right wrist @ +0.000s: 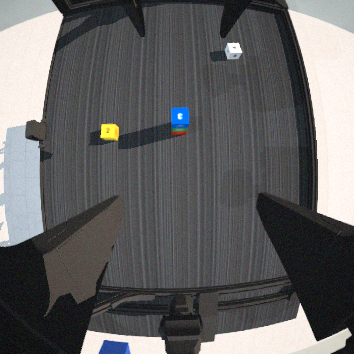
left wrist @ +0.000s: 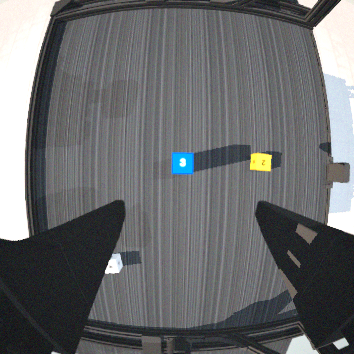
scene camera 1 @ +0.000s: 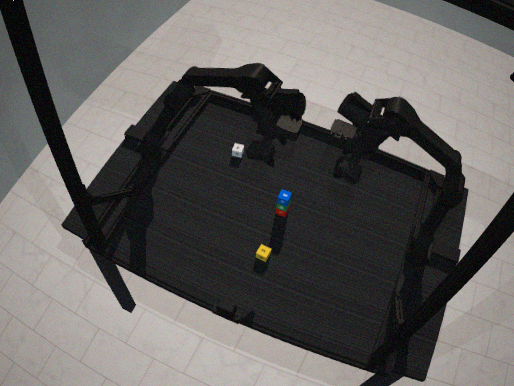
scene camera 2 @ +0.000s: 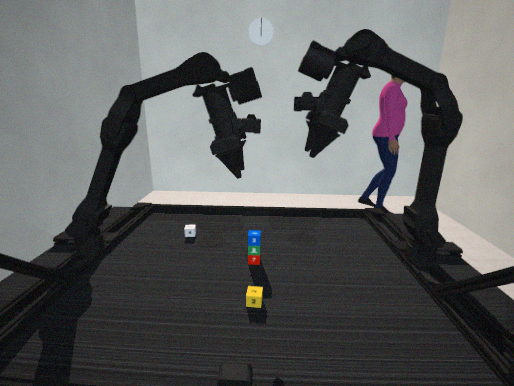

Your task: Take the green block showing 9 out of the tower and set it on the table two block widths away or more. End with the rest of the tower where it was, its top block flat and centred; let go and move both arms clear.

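Frame: origin at the left arm's base, x back, y right, z up, level; metres.
Seen in the pictures: left gripper, fingertip midpoint: (right wrist: 182,33) (left wrist: 191,208) (scene camera 1: 278,155) (scene camera 2: 241,173); right gripper, fingertip midpoint: (right wrist: 191,201) (scene camera 2: 308,154); left arm's base, link origin: (left wrist: 178,344) (scene camera 1: 151,157) (scene camera 2: 90,249); right arm's base, link origin: (right wrist: 180,303) (scene camera 1: 415,259) (scene camera 2: 419,259).
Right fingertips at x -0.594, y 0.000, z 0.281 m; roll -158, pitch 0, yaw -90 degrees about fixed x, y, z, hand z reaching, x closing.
Observation:
Pixels of each thing's middle, then the offset from my right fingertips to it.
- green block, body centre: (right wrist: 178,122) (scene camera 2: 254,247) (scene camera 1: 283,203) dx +0.128, dy -0.003, dz -0.257 m
- white block, body centre: (left wrist: 112,262) (right wrist: 232,50) (scene camera 1: 238,150) (scene camera 2: 190,230) dx +0.347, dy -0.152, dz -0.285 m
The green block (scene camera 1: 282,207) (scene camera 2: 254,250) (right wrist: 179,129) is the middle one of an upright three-block tower; its digit is blurred. The blue block showing 3 (scene camera 1: 285,195) (scene camera 2: 254,237) (left wrist: 182,163) (right wrist: 180,116) lies flat on top, and the red block showing 7 (scene camera 1: 281,212) (scene camera 2: 254,260) (right wrist: 179,133) is at the bottom. In the left wrist view the blue block hides the green one. My left gripper (scene camera 2: 239,175) (left wrist: 191,208) (right wrist: 182,33) is open and empty, high above the table behind the tower. My right gripper (scene camera 2: 310,154) (right wrist: 191,201) is open and empty, high and further right.
A yellow block showing 2 (scene camera 1: 263,253) (scene camera 2: 254,297) (left wrist: 261,162) (right wrist: 109,132) stands in front of the tower in scene camera 2. A white block (scene camera 1: 238,150) (scene camera 2: 190,231) (left wrist: 115,264) (right wrist: 233,51) stands behind and left of it. A person (scene camera 2: 391,112) is beyond the table.

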